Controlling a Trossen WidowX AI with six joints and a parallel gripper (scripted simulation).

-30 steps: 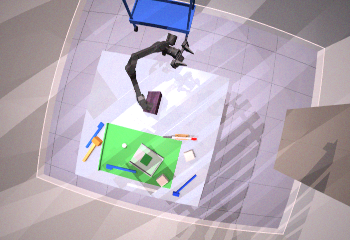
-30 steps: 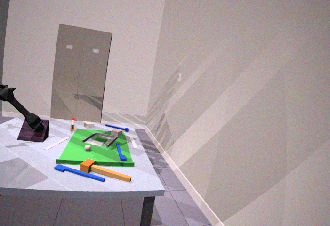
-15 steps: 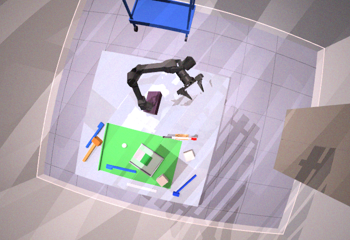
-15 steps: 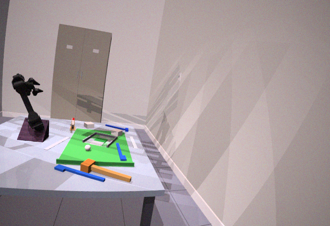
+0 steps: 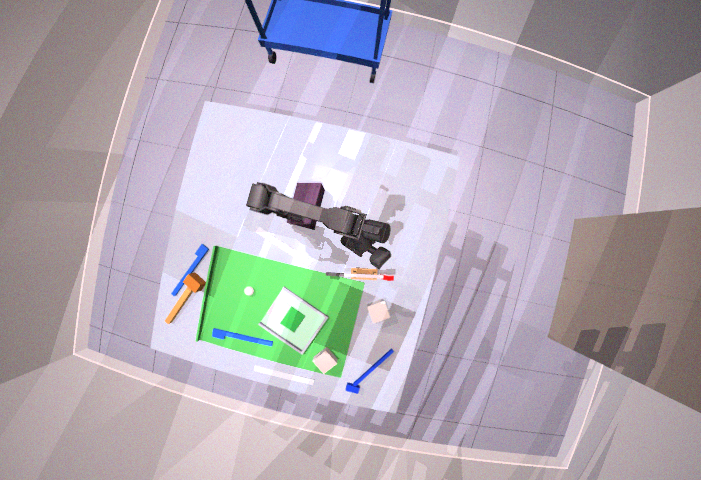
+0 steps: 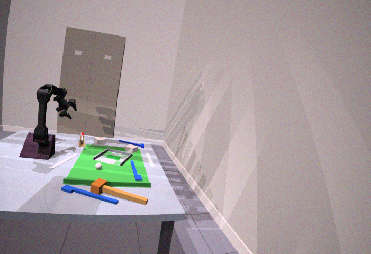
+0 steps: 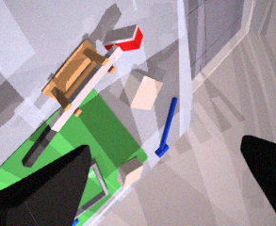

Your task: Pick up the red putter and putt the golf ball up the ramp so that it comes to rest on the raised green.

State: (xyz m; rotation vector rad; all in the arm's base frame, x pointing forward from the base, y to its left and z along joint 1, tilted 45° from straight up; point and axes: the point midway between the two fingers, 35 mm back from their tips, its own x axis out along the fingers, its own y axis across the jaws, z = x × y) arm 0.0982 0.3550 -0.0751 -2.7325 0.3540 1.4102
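My gripper tip is 8 cm short of the red putter and 20 cm above it. From my gripper tip the other things lie so: white golf ball: 29 cm ahead, 48 cm to the right, 23 cm below; blue putter: 53 cm ahead, 16 cm to the left, 24 cm below.
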